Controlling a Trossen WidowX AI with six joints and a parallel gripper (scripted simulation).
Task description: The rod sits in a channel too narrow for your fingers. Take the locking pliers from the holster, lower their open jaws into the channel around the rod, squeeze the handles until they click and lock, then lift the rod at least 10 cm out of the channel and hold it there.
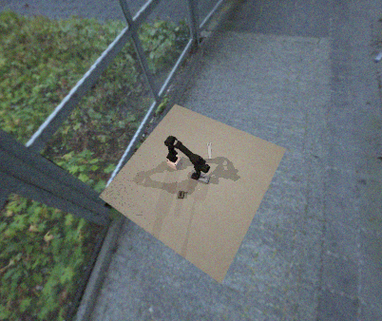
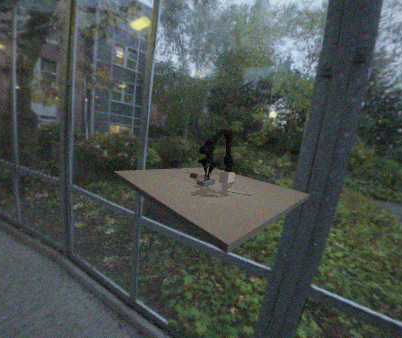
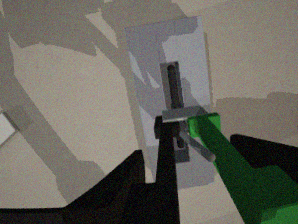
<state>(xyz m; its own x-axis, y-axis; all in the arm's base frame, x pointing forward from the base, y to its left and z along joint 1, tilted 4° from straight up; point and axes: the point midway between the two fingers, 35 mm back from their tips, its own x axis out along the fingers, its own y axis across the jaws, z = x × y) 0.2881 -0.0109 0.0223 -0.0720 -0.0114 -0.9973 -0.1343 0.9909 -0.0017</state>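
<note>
Now: the grey block 9 cm below my gripper tip. From my gripper tip the other things lie so: white bar: 32 cm to the left, 10 cm below, 8 cm behind; then dark holster: 23 cm to the right, 9 cm below, 6 cm behind; then dark rod: 9 cm below, 1 cm to the right.
</note>
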